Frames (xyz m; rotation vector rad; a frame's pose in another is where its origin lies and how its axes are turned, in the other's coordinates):
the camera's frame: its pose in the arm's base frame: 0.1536 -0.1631 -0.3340 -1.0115 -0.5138 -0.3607
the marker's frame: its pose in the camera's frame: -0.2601 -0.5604 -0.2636 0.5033 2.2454 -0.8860
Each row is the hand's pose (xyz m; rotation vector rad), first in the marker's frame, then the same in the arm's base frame.
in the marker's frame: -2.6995 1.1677 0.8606 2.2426 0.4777 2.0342
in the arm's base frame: 1.8799 -0.0722 1.8924 2.1400 -1.5444 0.0876
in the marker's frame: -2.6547 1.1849 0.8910 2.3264 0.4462 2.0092
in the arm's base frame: 1.8836 -0.1229 1.8670 2.1326 -1.6270 0.0756
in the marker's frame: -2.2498 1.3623 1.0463 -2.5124 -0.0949 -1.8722
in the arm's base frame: 1.9215 -0.4811 1.5674 1.9242 -1.8921 -0.0894
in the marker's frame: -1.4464 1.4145 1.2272 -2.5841 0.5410 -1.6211
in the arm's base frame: 1.7032 -1.0587 1.0199 1.4567 -2.1987 -0.3257
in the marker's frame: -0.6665 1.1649 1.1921 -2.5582 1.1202 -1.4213
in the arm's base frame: 1.1866 -1.4151 0.4928 0.9869 -2.3057 -0.5396
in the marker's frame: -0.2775 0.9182 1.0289 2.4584 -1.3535 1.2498
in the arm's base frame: 0.7971 -1.4590 0.2010 0.7672 -2.2838 -0.6990
